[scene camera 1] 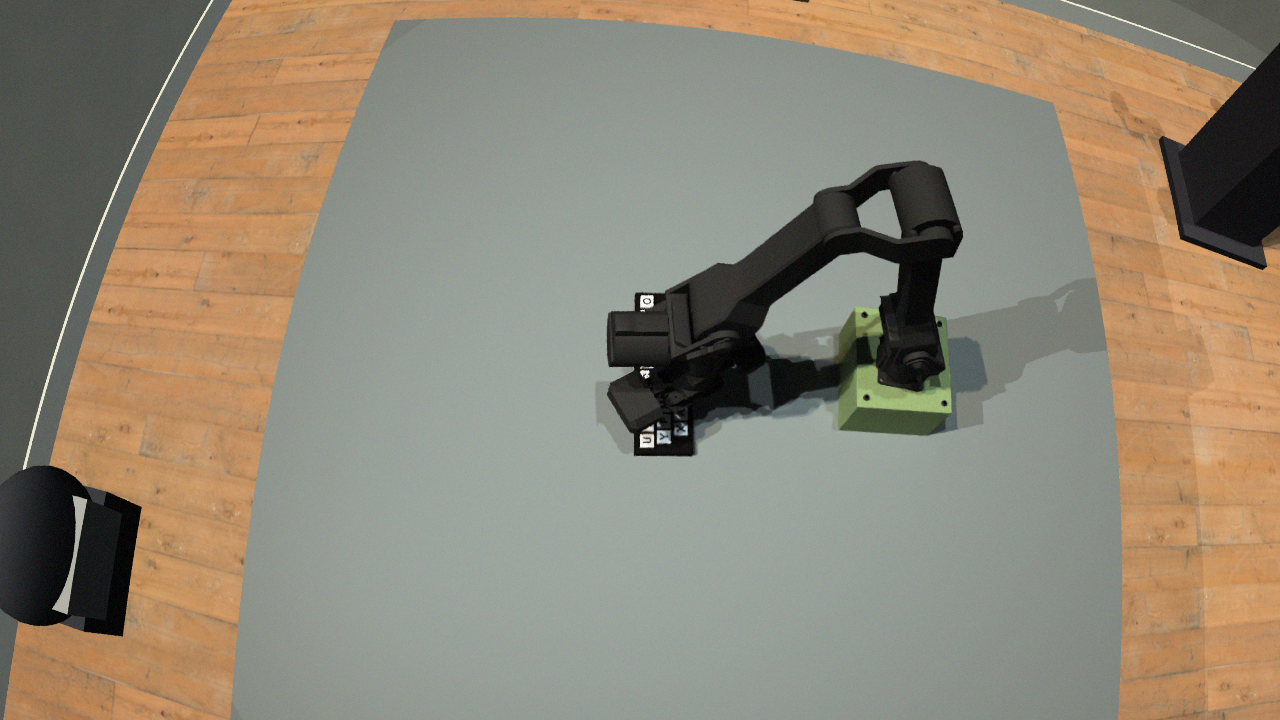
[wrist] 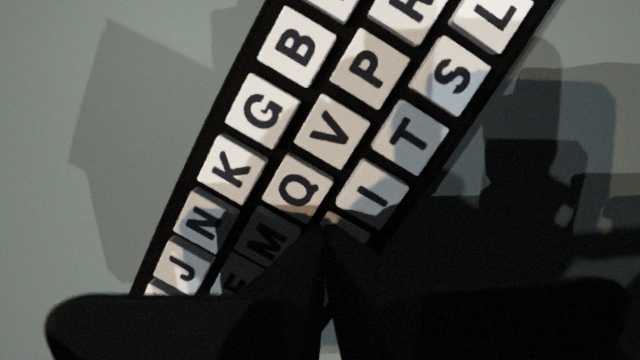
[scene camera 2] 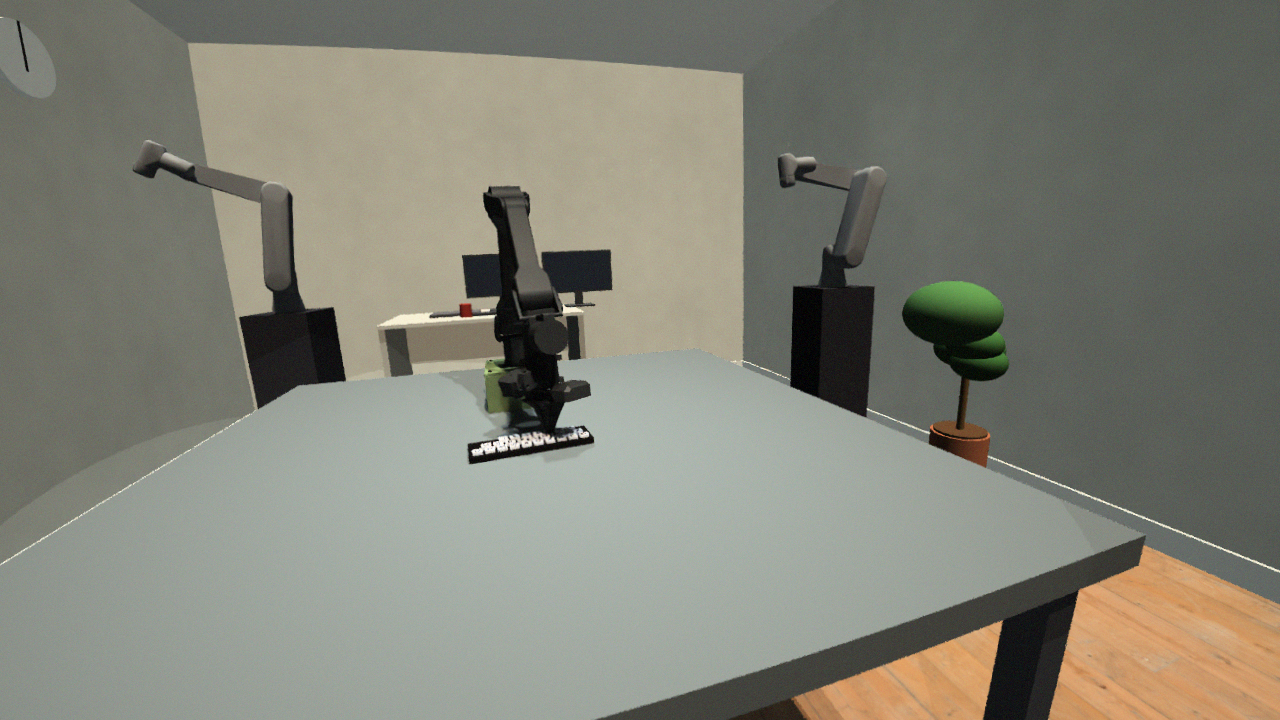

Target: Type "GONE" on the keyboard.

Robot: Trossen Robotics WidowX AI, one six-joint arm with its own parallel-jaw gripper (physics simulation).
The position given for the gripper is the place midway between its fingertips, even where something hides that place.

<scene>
In view: the gripper (scene camera 1: 676,398) and a black keyboard (scene camera 2: 545,447).
The gripper also shows in the wrist view (wrist: 323,237) and in scene camera 2 (scene camera 2: 549,434). The black keyboard shows as well in the wrist view (wrist: 246,62).
</scene>
